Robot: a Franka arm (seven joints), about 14 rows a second.
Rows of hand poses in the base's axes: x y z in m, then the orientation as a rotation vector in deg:
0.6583 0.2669 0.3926 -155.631 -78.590 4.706
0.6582 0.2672 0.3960 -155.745 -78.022 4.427
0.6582 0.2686 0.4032 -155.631 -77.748 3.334
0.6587 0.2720 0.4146 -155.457 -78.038 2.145
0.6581 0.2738 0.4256 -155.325 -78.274 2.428
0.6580 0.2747 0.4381 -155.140 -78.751 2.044
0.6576 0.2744 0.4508 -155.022 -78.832 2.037
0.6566 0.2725 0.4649 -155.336 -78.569 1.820
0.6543 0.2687 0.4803 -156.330 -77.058 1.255
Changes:
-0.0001 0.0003 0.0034 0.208 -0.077 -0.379
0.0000 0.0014 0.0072 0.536 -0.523 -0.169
0.0005 0.0034 0.0114 0.397 -0.687 0.180
-0.0006 0.0018 0.0110 -0.070 0.163 0.187
-0.0001 0.0009 0.0125 0.085 -0.260 0.322
-0.0004 -0.0003 0.0127 0.066 0.024 0.082
-0.0010 -0.0019 0.0141 -0.085 -0.190 -0.253
-0.0023 -0.0038 0.0154 -0.057 -0.377 -1.195

